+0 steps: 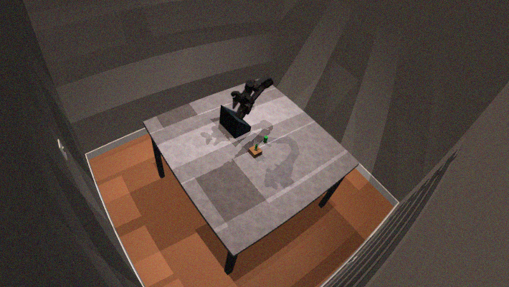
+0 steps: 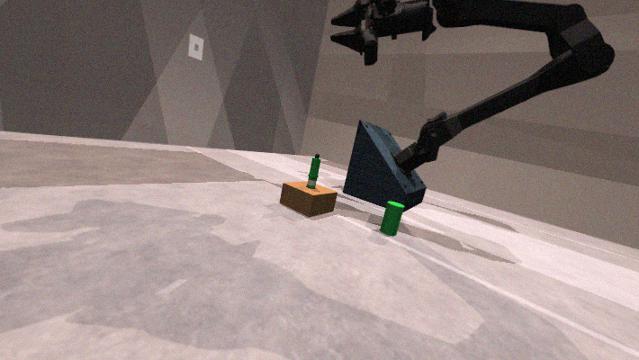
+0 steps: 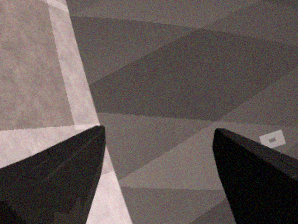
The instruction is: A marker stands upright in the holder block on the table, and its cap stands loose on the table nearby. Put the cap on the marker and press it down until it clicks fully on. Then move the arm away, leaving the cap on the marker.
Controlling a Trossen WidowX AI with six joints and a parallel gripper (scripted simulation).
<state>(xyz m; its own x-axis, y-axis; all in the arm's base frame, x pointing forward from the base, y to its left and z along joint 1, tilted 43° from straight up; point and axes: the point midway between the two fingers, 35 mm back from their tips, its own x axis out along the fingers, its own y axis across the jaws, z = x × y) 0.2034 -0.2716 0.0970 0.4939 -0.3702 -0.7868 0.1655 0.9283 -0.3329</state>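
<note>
My gripper tip is 50 mm short of the green cap, 280 mm to the right of it and 340 mm above it. Also, from my gripper tip: orange-brown holder block (110 mm ahead, 150 mm to the left, 350 mm below).
</note>
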